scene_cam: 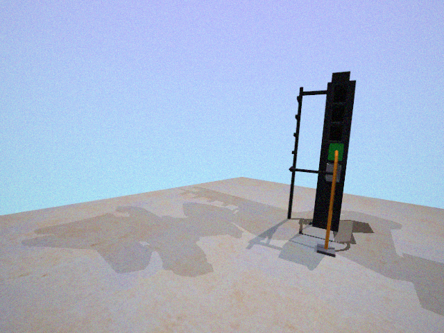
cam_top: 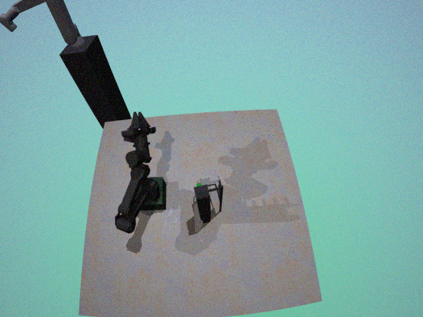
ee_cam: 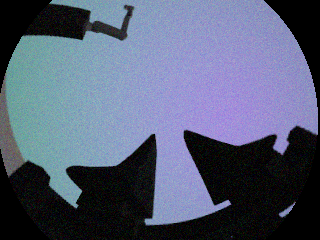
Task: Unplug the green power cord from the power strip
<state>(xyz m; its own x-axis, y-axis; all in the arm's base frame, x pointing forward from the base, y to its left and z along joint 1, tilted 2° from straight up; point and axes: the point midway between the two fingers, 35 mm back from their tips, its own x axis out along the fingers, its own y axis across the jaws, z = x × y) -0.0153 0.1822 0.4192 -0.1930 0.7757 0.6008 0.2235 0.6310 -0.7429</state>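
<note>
The plug lies 350 mm below my gripper tip, 280 mm ahead of it and 190 mm to the right of it.
</note>
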